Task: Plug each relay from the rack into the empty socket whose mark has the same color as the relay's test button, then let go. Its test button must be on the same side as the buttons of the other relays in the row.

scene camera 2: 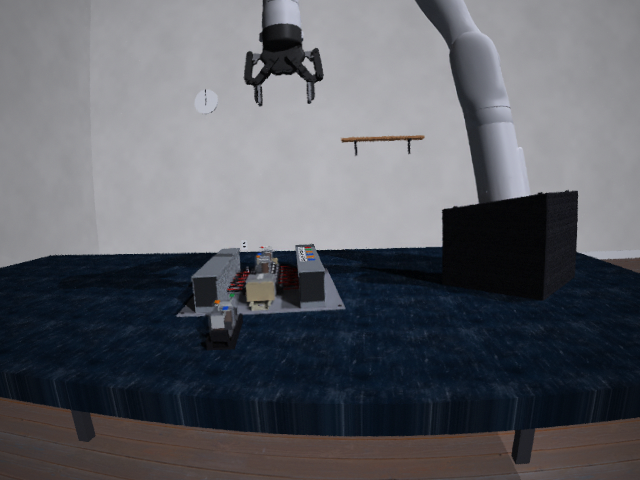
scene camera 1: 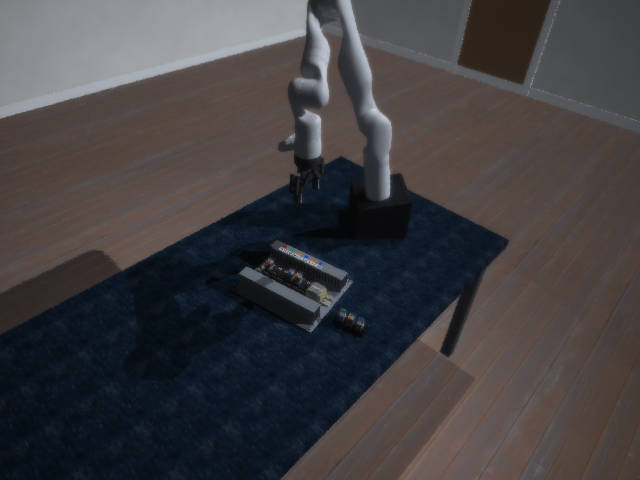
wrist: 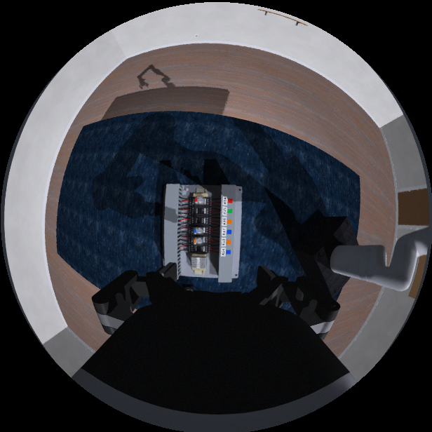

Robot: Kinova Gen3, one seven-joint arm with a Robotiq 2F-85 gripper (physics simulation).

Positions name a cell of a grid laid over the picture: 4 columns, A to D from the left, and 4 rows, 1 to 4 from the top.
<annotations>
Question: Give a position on a grey panel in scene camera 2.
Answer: At B3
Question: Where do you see a grey panel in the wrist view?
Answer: At B3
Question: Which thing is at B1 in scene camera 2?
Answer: My gripper.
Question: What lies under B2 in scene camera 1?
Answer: My gripper.
</annotations>
